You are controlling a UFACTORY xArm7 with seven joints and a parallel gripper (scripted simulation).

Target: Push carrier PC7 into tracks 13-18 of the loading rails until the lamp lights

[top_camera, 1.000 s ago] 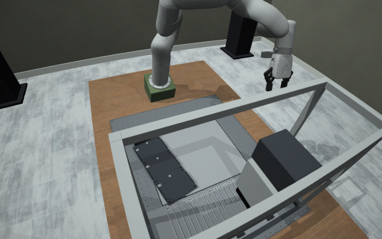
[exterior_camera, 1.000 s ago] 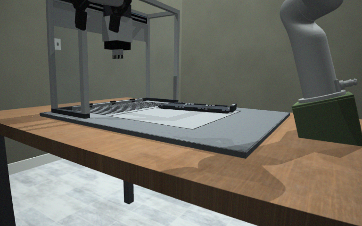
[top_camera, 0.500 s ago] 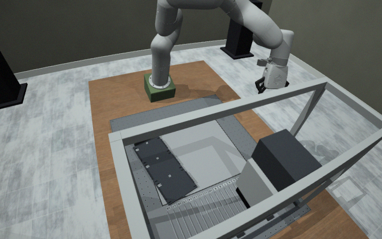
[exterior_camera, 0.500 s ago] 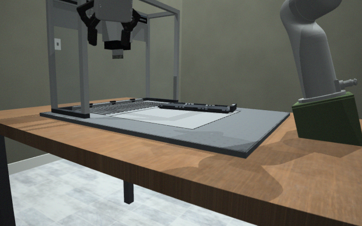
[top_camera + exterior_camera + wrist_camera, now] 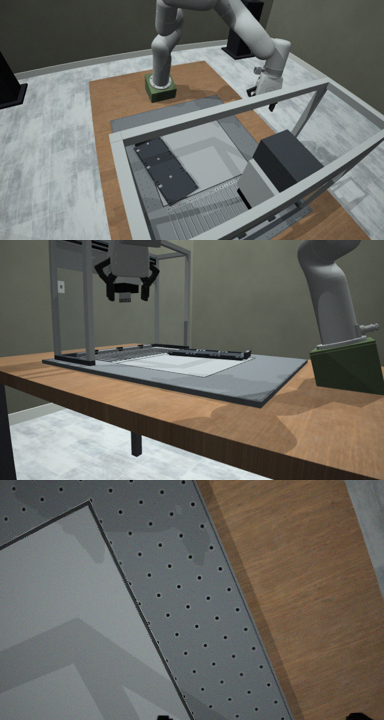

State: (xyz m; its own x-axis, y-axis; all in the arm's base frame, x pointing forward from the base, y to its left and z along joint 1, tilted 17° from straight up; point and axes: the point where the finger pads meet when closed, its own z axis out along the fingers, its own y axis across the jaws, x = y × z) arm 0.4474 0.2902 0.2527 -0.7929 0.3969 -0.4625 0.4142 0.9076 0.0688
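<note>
My gripper is now 1 cm past the carrier PC7, 45 cm to the left of it and 19 cm above it.
</note>
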